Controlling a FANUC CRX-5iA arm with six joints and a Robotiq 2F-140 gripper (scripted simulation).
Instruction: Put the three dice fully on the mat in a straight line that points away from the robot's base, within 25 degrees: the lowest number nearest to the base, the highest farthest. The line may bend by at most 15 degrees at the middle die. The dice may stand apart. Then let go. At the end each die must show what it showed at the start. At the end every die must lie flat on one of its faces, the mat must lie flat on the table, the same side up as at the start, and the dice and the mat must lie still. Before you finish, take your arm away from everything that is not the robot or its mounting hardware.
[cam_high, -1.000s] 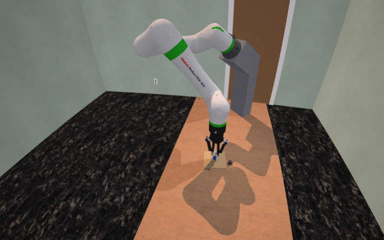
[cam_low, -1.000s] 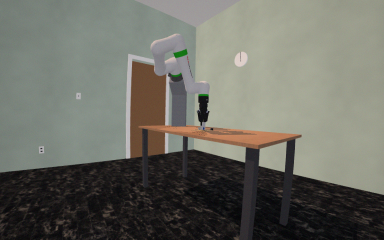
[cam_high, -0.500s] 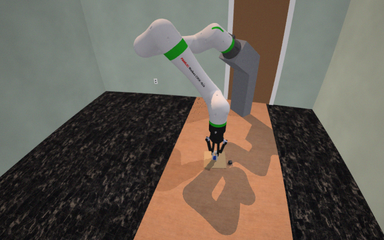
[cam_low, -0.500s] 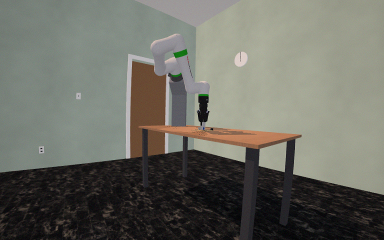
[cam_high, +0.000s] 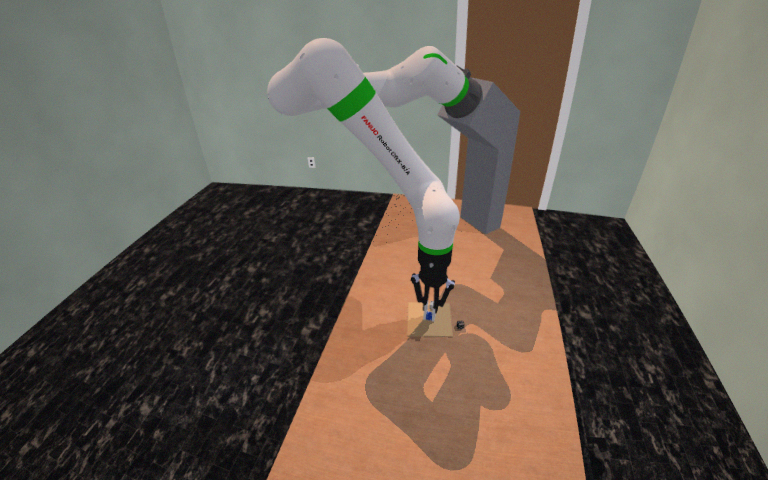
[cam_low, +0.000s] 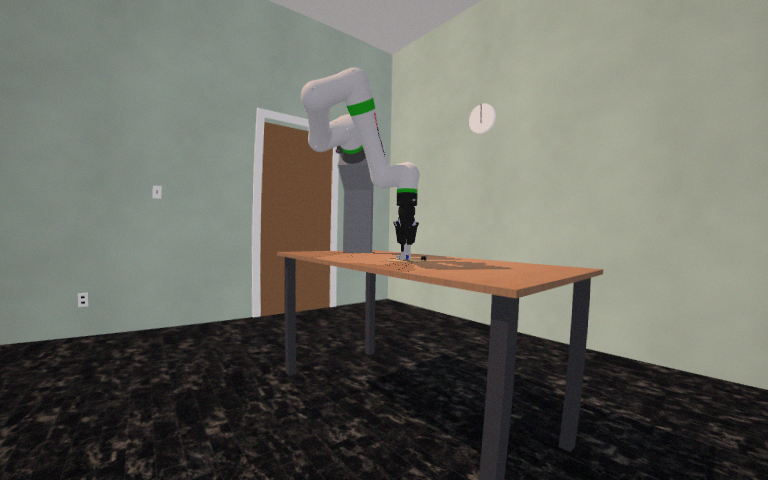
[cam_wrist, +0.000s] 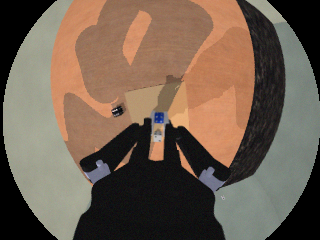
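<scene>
Now: hand 20 mm above the blue die. Round my hand: tan mat: 40 mm below; then white die: 50 mm behind, 30 mm below, 20 mm to the left; then black die: 90 mm to the left, 50 mm ahead, 30 mm below.
</scene>
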